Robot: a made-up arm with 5 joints.
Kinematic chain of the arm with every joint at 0, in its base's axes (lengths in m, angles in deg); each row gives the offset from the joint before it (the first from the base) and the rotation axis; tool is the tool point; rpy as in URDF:
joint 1: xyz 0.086 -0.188 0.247 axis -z
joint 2: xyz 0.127 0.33 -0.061 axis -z
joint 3: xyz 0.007 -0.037 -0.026 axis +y
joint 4: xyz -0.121 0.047 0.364 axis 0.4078 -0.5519 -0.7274
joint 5: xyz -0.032 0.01 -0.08 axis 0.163 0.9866 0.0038
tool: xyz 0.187 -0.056 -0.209 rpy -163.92 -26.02 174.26
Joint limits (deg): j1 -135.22..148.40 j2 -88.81..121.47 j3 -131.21..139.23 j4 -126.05..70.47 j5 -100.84..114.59
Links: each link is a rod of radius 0.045 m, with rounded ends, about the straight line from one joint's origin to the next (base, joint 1, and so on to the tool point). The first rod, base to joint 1, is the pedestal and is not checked.
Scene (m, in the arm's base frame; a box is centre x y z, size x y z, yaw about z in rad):
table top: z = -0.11
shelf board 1: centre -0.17 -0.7 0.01 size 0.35 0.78 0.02 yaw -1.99
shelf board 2: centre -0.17 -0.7 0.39 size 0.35 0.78 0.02 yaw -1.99
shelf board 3: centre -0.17 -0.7 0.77 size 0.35 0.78 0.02 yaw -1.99
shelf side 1: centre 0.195 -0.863 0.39 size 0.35 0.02 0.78 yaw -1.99
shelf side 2: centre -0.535 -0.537 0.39 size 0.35 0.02 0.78 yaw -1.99
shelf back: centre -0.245 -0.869 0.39 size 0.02 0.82 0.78 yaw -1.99
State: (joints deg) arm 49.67 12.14 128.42 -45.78 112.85
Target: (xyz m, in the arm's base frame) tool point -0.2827 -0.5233 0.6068
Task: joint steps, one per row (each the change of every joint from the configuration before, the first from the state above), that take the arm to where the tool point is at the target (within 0.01 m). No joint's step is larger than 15 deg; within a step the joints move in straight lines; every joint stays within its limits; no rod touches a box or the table.
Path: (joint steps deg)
1: -14.00 3.24 -10.77 -0.48 0.16
2: -13.99 3.24 -10.77 -0.48 0.16
3: -14.00 3.24 -10.77 -0.48 0.15
4: -14.00 3.25 -10.77 -0.48 0.16
5: -14.00 3.24 -10.77 -0.48 0.16
6: -13.99 3.24 -10.77 -0.48 0.16
7: -14.00 3.24 -10.77 -0.48 0.16
8: -14.00 3.24 -10.77 -0.48 0.16
9: -13.99 3.24 -10.78 -0.48 0.15
10: -14.00 3.25 -10.77 -0.48 0.16
11: -14.00 3.24 -10.77 -0.48 0.16

